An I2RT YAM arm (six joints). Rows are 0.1 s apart.
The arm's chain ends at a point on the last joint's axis. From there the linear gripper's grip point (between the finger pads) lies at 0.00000 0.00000 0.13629 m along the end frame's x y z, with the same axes.
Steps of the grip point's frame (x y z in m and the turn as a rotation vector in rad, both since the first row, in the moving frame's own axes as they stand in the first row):
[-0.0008, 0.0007, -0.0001, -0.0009, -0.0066, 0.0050]
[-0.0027, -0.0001, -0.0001, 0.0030, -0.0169, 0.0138]
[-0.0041, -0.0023, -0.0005, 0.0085, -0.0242, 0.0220]
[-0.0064, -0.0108, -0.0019, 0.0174, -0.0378, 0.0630]
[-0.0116, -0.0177, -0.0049, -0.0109, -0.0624, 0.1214]
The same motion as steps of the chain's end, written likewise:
[0.0001, 0.0006, -0.0001, -0.0009, -0.0066, 0.0050]
[-0.0004, 0.0003, -0.0001, 0.0030, -0.0169, 0.0138]
[-0.0008, -0.0011, -0.0005, 0.0085, -0.0242, 0.0220]
[-0.0013, -0.0083, -0.0018, 0.0174, -0.0378, 0.0630]
[-0.0030, -0.0187, -0.0046, -0.0109, -0.0624, 0.1214]

